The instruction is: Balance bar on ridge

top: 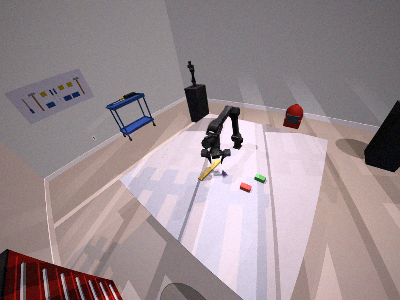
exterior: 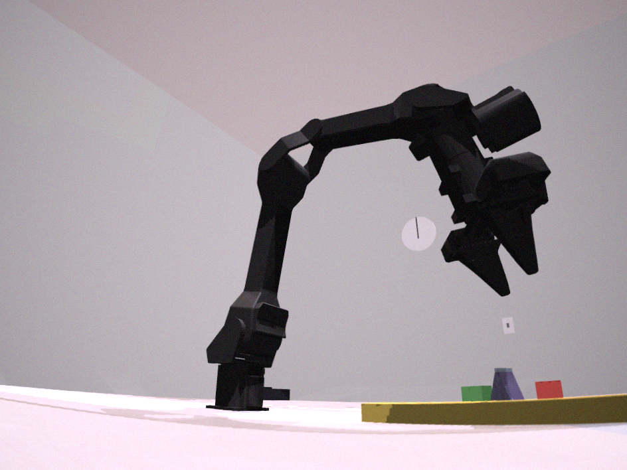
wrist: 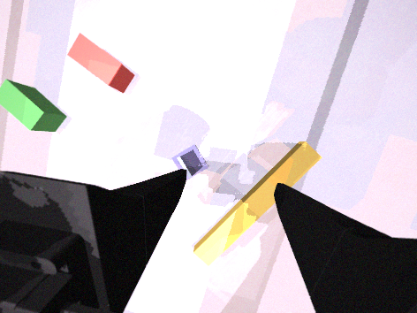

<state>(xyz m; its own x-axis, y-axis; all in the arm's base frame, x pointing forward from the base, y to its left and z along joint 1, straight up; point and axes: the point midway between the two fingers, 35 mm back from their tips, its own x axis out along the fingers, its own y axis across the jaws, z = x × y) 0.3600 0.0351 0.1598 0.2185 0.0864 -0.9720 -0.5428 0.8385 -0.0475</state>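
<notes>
Right now the bar is 20 mm behind my gripper tip, 80 mm to the right of it and 120 mm below it. Also, from my gripper tip: red block (210 mm to the left, 110 mm below); green block (120 mm behind, 260 mm to the left, 110 mm below).
</notes>
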